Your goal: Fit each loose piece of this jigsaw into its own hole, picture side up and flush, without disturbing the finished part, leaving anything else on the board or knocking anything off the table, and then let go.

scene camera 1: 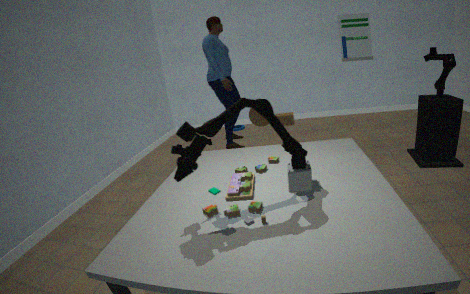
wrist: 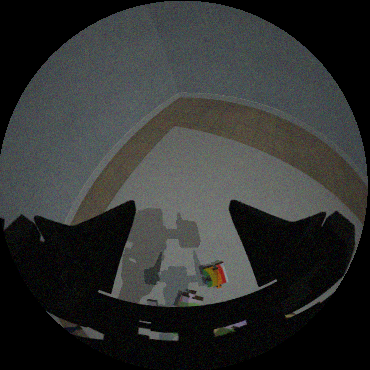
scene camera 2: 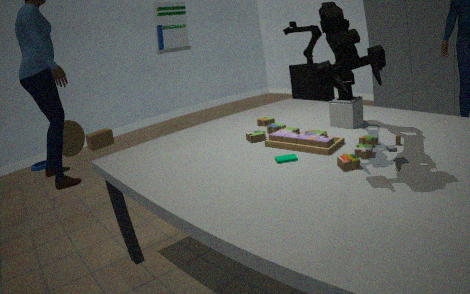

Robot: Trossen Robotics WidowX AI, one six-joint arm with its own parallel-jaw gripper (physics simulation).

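The jigsaw board (scene camera 1: 240,198) (scene camera 2: 295,145) lies mid-table with purple and green pieces in it. Loose thick pieces lie around it. On one side are a red-orange piece (scene camera 1: 210,210) (scene camera 2: 348,161) (wrist: 215,276), a green-topped piece (scene camera 1: 232,210) (scene camera 2: 364,151) and a green-and-red piece (scene camera 1: 255,206) (scene camera 2: 368,140). On the other side are a green-topped piece (scene camera 1: 241,169) (scene camera 2: 255,136), a bluish-green piece (scene camera 1: 261,168) (scene camera 2: 276,128) and an orange-green piece (scene camera 1: 273,159) (scene camera 2: 265,121). My gripper (scene camera 1: 179,178) (scene camera 2: 380,83) (wrist: 182,205) is open and empty, high above the table. Board holes are too small to tell.
A flat green block (scene camera 1: 214,191) (scene camera 2: 286,158) lies beside the board. A small brown block (scene camera 1: 264,219) (scene camera 2: 398,140) and a small grey thing (scene camera 1: 249,222) (scene camera 2: 391,148) lie past the loose pieces. The arm stands on a pale base block (scene camera 1: 300,179) (scene camera 2: 346,114). Arm shadows cross the table.
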